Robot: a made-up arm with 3 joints. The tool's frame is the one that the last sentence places.
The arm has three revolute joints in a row. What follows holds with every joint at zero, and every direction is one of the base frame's.
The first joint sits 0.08 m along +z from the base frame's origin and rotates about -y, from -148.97 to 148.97 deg.
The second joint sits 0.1 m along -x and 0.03 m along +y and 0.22 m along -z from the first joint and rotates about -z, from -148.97 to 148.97 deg.
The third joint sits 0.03 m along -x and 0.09 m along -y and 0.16 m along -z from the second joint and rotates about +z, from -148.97 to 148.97 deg.
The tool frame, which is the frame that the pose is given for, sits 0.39 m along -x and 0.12 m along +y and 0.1 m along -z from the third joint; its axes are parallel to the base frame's.
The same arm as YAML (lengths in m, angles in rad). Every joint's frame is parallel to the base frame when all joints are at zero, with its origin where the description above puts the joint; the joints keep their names.
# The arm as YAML. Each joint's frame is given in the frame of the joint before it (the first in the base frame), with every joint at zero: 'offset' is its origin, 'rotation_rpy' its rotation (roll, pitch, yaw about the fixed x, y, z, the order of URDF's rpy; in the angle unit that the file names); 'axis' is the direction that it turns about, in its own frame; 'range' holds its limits. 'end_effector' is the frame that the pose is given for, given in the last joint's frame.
length_unit: m
angle_unit: rad
chain:
  - id: joint 1
    offset: [0.0, 0.0, 0.08]
    rotation_rpy: [0.0, 0.0, 0.0]
    axis: [0.0, -1.0, 0.0]
    range: [-2.6, 2.6]
  - id: joint 2
    offset: [-0.1, 0.03, -0.22]
    rotation_rpy: [0.0, 0.0, 0.0]
    axis: [0.0, 0.0, -1.0]
    range: [-2.6, 2.6]
  - id: joint 3
    offset: [-0.03, -0.09, -0.16]
    rotation_rpy: [0.0, 0.0, 0.0]
    axis: [0.0, 0.0, 1.0]
    range: [-2.6, 2.6]
end_effector:
  offset: [-0.39, 0.12, -0.1]
  rotation_rpy: [0.0, 0.0, 0.0]

